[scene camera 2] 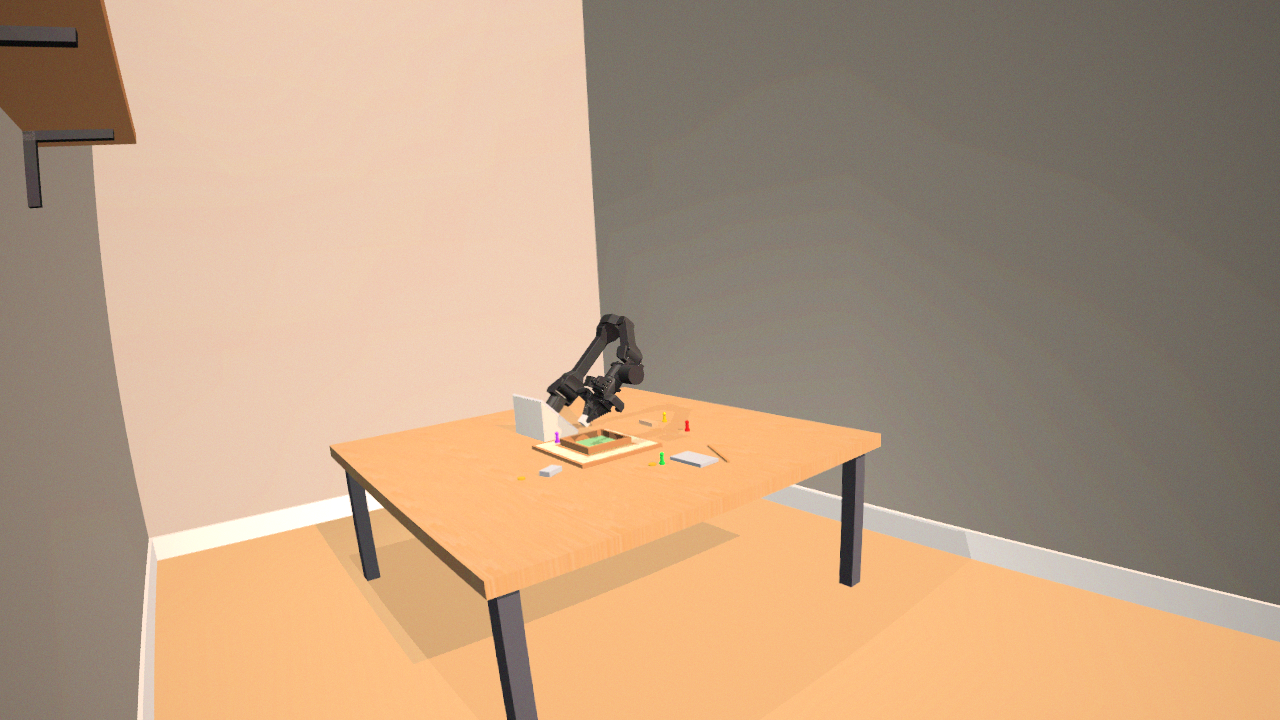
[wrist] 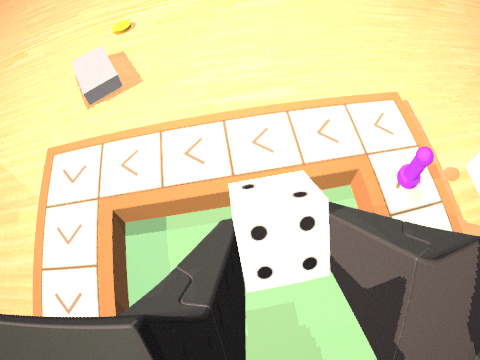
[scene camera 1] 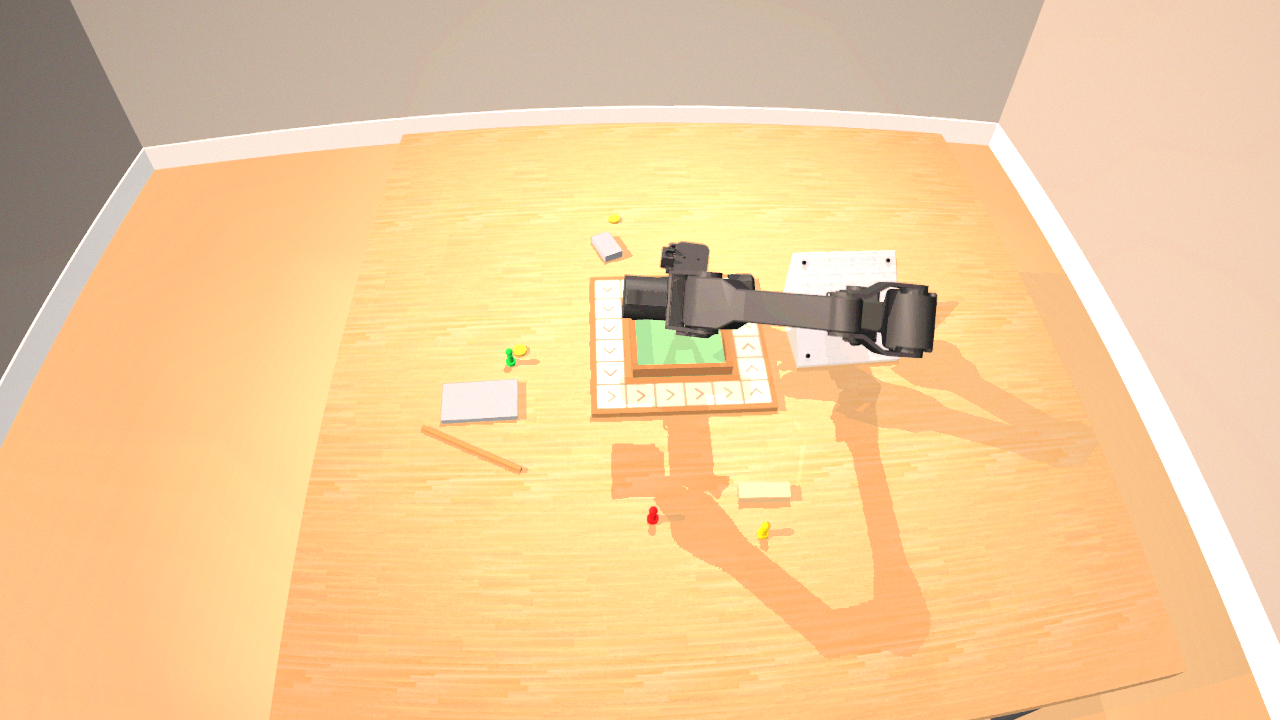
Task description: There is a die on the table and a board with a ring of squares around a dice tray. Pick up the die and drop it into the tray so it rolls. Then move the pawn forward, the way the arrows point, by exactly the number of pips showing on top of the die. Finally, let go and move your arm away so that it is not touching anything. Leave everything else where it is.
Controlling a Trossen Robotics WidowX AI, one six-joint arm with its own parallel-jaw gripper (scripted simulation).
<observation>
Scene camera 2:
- gripper: 584, 421
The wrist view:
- gripper: 275, 224
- white die: 281, 224, held by the gripper
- purple pawn: 408, 176
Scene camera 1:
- gripper: 685, 292
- grey pad: 485, 401
</observation>
